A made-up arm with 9 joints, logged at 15 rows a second.
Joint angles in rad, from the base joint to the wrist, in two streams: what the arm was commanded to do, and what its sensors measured. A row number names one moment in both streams.
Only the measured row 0 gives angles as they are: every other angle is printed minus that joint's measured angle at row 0.
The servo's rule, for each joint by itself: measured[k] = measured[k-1] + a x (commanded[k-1-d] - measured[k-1]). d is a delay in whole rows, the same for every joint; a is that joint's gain. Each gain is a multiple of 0.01, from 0.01 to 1. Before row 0 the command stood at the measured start. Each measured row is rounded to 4 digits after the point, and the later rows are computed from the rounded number. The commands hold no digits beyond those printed.
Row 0, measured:
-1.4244, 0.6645, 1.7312, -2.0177, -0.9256, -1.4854, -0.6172, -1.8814, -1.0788
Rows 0 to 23, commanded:
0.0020, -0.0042, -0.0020, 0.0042, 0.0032, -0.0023, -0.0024, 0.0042, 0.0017
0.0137, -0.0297, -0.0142, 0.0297, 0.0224, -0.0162, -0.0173, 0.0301, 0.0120
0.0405, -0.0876, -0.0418, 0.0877, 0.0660, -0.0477, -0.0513, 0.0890, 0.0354
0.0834, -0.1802, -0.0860, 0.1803, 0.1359, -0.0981, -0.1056, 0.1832, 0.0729
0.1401, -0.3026, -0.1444, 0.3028, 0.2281, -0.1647, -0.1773, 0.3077, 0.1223
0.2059, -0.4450, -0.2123, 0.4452, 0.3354, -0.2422, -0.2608, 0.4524, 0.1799
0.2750, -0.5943, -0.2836, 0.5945, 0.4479, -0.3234, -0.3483, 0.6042, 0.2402
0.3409, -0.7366, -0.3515, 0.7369, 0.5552, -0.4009, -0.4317, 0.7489, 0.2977
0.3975, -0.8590, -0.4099, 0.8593, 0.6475, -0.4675, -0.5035, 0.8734, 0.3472
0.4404, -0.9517, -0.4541, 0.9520, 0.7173, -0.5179, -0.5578, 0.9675, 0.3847
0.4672, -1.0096, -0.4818, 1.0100, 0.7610, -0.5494, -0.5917, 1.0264, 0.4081
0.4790, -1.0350, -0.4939, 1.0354, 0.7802, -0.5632, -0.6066, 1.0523, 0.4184
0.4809, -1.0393, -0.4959, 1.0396, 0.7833, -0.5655, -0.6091, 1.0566, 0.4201
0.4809, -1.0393, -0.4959, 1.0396, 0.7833, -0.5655, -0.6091, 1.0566, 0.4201
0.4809, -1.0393, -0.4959, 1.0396, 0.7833, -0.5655, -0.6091, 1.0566, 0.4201
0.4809, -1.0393, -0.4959, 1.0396, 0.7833, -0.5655, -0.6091, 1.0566, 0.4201
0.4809, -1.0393, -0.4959, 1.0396, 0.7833, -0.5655, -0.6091, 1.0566, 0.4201
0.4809, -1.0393, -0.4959, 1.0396, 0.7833, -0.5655, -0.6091, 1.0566, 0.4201
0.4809, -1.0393, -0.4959, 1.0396, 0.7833, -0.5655, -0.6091, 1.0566, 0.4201
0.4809, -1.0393, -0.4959, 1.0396, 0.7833, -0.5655, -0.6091, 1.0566, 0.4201
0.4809, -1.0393, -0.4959, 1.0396, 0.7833, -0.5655, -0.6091, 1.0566, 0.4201
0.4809, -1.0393, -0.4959, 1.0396, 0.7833, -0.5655, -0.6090, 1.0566, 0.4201
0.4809, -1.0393, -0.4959, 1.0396, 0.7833, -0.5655, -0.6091, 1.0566, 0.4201
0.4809, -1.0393, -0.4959, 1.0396, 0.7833, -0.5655, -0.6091, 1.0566, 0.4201
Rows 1 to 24, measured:
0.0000, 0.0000, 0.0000, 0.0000, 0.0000, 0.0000, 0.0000, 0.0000, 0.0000
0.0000, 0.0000, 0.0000, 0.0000, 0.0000, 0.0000, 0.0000, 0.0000, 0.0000
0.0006, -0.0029, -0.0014, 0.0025, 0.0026, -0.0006, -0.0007, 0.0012, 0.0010
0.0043, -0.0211, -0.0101, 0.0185, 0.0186, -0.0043, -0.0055, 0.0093, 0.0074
0.0144, -0.0663, -0.0317, 0.0593, 0.0570, -0.0147, -0.0188, 0.0316, 0.0236
0.0337, -0.1438, -0.0686, 0.1307, 0.1209, -0.0347, -0.0440, 0.0740, 0.0522
0.0635, -0.2518, -0.1201, 0.2322, 0.2077, -0.0659, -0.0827, 0.1394, 0.0929
0.1034, -0.3832, -0.1828, 0.3579, 0.3111, -0.1082, -0.1343, 0.2270, 0.1434
0.1514, -0.5267, -0.2513, 0.4975, 0.4219, -0.1598, -0.1964, 0.3326, 0.1995
0.2045, -0.6694, -0.3194, 0.6387, 0.5299, -0.2177, -0.2646, 0.4492, 0.2565
0.2585, -0.7983, -0.3809, 0.7689, 0.6252, -0.2777, -0.3339, 0.5680, 0.3091
0.3094, -0.9026, -0.4307, 0.8769, 0.6998, -0.3353, -0.3988, 0.6799, 0.3529
0.3536, -0.9754, -0.4654, 0.9554, 0.7494, -0.3867, -0.4547, 0.7769, 0.3849
0.3887, -1.0159, -0.4848, 1.0026, 0.7743, -0.4291, -0.4988, 0.8540, 0.4043
0.4145, -1.0318, -0.4923, 1.0244, 0.7816, -0.4618, -0.5308, 0.9107, 0.4135
0.4331, -1.0369, -0.4947, 1.0334, 0.7830, -0.4867, -0.5535, 0.9516, 0.4173
0.4465, -1.0385, -0.4955, 1.0371, 0.7832, -0.5056, -0.5696, 0.9810, 0.4189
0.4561, -1.0390, -0.4958, 1.0386, 0.7833, -0.5200, -0.5811, 1.0022, 0.4196
0.4630, -1.0392, -0.4959, 1.0392, 0.7833, -0.5309, -0.5892, 1.0174, 0.4199
0.4680, -1.0393, -0.4959, 1.0394, 0.7833, -0.5392, -0.5950, 1.0284, 0.4200
0.4716, -1.0393, -0.4959, 1.0395, 0.7833, -0.5455, -0.5991, 1.0363, 0.4201
0.4742, -1.0393, -0.4959, 1.0396, 0.7833, -0.5503, -0.6020, 1.0420, 0.4201
0.4761, -1.0393, -0.4959, 1.0396, 0.7833, -0.5539, -0.6041, 1.0461, 0.4201
0.4774, -1.0393, -0.4959, 1.0396, 0.7833, -0.5567, -0.6055, 1.0490, 0.4201
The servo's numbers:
d 2
a 0.28 0.68 0.68 0.59 0.81 0.24 0.29 0.28 0.58

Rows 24 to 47, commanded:
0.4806, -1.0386, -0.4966, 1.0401, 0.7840, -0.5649, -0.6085, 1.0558, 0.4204
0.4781, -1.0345, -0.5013, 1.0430, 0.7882, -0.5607, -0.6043, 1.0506, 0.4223
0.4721, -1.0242, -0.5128, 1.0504, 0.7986, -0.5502, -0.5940, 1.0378, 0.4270
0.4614, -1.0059, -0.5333, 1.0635, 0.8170, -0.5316, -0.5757, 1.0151, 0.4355
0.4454, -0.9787, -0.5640, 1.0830, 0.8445, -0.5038, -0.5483, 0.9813, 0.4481
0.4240, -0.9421, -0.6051, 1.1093, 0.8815, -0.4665, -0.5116, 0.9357, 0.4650
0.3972, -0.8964, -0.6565, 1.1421, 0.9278, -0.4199, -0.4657, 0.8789, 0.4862
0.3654, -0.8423, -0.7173, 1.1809, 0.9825, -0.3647, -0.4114, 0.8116, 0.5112
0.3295, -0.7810, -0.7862, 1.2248, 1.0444, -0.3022, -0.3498, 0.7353, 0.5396
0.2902, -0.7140, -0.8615, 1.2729, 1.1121, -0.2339, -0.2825, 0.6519, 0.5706
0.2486, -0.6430, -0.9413, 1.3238, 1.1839, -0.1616, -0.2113, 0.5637, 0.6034
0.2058, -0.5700, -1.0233, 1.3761, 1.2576, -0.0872, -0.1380, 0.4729, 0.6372
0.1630, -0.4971, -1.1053, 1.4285, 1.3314, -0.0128, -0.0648, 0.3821, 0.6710
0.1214, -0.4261, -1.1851, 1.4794, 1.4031, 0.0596, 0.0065, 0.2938, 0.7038
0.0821, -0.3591, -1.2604, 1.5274, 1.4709, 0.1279, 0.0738, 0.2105, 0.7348
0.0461, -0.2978, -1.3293, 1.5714, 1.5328, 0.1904, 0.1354, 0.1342, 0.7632
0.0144, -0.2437, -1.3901, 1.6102, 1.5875, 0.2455, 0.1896, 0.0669, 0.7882
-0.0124, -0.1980, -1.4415, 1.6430, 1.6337, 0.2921, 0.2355, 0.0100, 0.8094
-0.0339, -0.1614, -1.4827, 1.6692, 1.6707, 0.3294, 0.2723, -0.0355, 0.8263
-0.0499, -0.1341, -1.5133, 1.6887, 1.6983, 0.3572, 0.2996, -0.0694, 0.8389
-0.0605, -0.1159, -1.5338, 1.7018, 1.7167, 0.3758, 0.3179, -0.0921, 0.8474
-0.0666, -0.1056, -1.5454, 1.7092, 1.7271, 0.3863, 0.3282, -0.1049, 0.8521
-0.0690, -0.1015, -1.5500, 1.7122, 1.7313, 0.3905, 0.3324, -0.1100, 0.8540
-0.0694, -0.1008, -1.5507, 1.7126, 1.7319, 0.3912, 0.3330, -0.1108, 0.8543
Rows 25 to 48, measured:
0.4784, -1.0393, -0.4959, 1.0396, 0.7833, -0.5588, -0.6065, 1.0511, 0.4201
0.4791, -1.0393, -0.4959, 1.0396, 0.7833, -0.5604, -0.6073, 1.0526, 0.4201
0.4795, -1.0388, -0.4964, 1.0399, 0.7839, -0.5615, -0.6076, 1.0535, 0.4203
0.4791, -1.0359, -0.4997, 1.0417, 0.7874, -0.5613, -0.6066, 1.0527, 0.4215
0.4771, -1.0279, -0.5086, 1.0468, 0.7965, -0.5586, -0.6029, 1.0485, 0.4247
0.4727, -1.0129, -0.5254, 1.0567, 0.8131, -0.5521, -0.5950, 1.0391, 0.4310
0.4651, -0.9896, -0.5516, 1.0722, 0.8385, -0.5405, -0.5815, 1.0229, 0.4409
0.4536, -0.9573, -0.5880, 1.0941, 0.8733, -0.5227, -0.5612, 0.9985, 0.4549
0.4378, -0.9159, -0.6346, 1.1224, 0.9174, -0.4980, -0.5335, 0.9650, 0.4731
0.4175, -0.8659, -0.6908, 1.1569, 0.9701, -0.4660, -0.4981, 0.9220, 0.4952
0.3929, -0.8082, -0.7557, 1.1970, 1.0303, -0.4267, -0.4551, 0.8697, 0.5210
0.3641, -0.7441, -0.8276, 1.2418, 1.0966, -0.3804, -0.4050, 0.8087, 0.5498
0.3318, -0.6754, -0.9049, 1.2902, 1.1673, -0.3279, -0.3488, 0.7401, 0.5809
0.2965, -0.6037, -0.9854, 1.3409, 1.2404, -0.2701, -0.2877, 0.6653, 0.6136
0.2591, -0.5312, -1.0669, 1.3926, 1.3141, -0.2083, -0.2231, 0.5860, 0.6469
0.2205, -0.4597, -1.1473, 1.4438, 1.3862, -0.1440, -0.1565, 0.5042, 0.6799
0.1817, -0.3913, -1.2242, 1.4931, 1.4548, -0.0787, -0.0897, 0.4220, 0.7117
0.1437, -0.3277, -1.2957, 1.5393, 1.5180, -0.0141, -0.0244, 0.3414, 0.7416
0.1075, -0.2706, -1.3599, 1.5811, 1.5743, 0.0482, 0.0377, 0.2645, 0.7686
0.0739, -0.2212, -1.4154, 1.6176, 1.6224, 0.1067, 0.0951, 0.1932, 0.7923
0.0437, -0.1805, -1.4612, 1.6480, 1.6615, 0.1601, 0.1465, 0.1292, 0.8120
0.0175, -0.1489, -1.4966, 1.6720, 1.6913, 0.2074, 0.1909, 0.0736, 0.8276
-0.0043, -0.1265, -1.5219, 1.6896, 1.7119, 0.2478, 0.2277, 0.0272, 0.8391
-0.0217, -0.1123, -1.5379, 1.7012, 1.7242, 0.2810, 0.2568, -0.0098, 0.8466

